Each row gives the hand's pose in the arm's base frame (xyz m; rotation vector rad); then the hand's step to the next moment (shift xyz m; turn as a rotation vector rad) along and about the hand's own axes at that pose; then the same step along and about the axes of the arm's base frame.
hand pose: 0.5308 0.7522 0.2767 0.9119 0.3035 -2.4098
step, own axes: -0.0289 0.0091 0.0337 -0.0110 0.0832 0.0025
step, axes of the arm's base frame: 0.0048 -0.0087 0.0442 0.0521 -0.0654 0.0076
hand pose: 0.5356 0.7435 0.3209 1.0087 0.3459 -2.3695
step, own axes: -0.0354 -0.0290 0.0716 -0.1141 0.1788 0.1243
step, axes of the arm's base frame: -0.0382 0.0067 0.0756 0.0941 -0.1573 0.1639
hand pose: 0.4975 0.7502 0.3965 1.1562 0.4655 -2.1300
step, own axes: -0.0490 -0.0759 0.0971 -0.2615 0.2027 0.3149
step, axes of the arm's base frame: -0.0922 0.0166 0.0939 0.0534 -0.2293 0.3914
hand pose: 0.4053 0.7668 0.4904 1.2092 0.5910 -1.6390
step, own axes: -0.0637 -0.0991 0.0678 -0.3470 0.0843 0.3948
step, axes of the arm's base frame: -0.1169 0.0114 0.0684 -0.0856 -0.2108 0.4813
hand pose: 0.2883 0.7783 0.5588 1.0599 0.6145 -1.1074
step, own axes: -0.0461 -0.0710 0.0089 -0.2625 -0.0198 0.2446
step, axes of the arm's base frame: -0.0834 0.0059 0.0159 -0.1371 -0.1161 0.3112
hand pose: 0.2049 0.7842 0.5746 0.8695 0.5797 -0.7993
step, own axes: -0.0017 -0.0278 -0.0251 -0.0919 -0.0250 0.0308
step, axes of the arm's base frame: -0.0265 0.0107 -0.0242 -0.0695 -0.0018 0.0721
